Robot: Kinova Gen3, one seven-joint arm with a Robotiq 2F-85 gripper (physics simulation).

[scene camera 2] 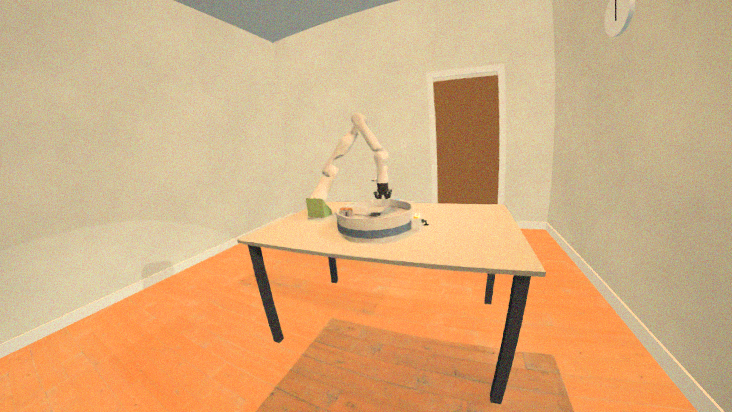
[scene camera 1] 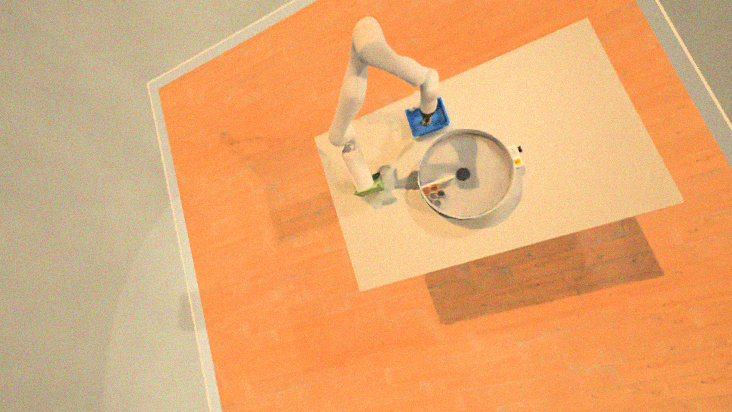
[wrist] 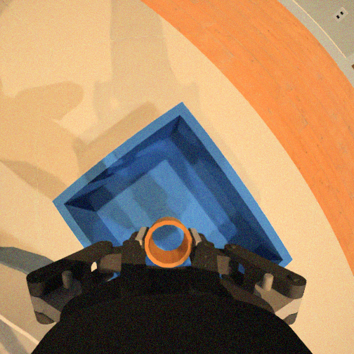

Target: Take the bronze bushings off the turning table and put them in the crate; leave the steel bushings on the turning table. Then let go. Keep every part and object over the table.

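Where they show: gripper, between the fingertips: (scene camera 1: 427, 120); arm's base, origin of its link: (scene camera 2: 316, 203) (scene camera 1: 365, 184).
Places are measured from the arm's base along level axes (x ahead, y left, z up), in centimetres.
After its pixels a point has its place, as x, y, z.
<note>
My gripper (scene camera 1: 426, 121) @(38.9, 23.0, -5.9) (scene camera 2: 382, 195) @(38.9, 23.0, -5.9) (wrist: 167, 236) is shut on a bronze bushing, held upright. The bushing (wrist: 176, 258) shows as an orange ring between the fingertips in the wrist view. It is over the blue crate (scene camera 1: 444, 111) @(47.7, 23.4, -3.9) (wrist: 120, 154), near one side; its height above the crate floor is hard to tell. The visible part of the crate floor holds no bushing. The turning table (scene camera 1: 489, 191) @(54.6, -20.9, -3.4) (scene camera 2: 373, 223) @(53.5, -29.1, -1.3) carries orange bronze bushings (scene camera 1: 434, 187) (scene camera 2: 346, 210) beside grey steel bushings (scene camera 1: 436, 203), grouped near its rim. The crate does not show in scene camera 2.
The turning table's raised rim stands close to the crate. A pale bar (scene camera 1: 444, 181) @(36.9, -10.5, -1.1) crosses the disc beside the bushings, towards the dark hub (scene camera 1: 462, 174) @(45.8, -9.6, -2.6). A small box with a yellow mark (scene camera 1: 517, 161) @(69.6, -11.5, -2.9) (scene camera 2: 416, 217) @(70.1, -11.8, -2.8) is at its far side. The green arm base (scene camera 1: 376, 186) @(5.8, -3.5, 3.7) (scene camera 2: 317, 208) @(2.8, -3.8, -2.6) stands opposite.
</note>
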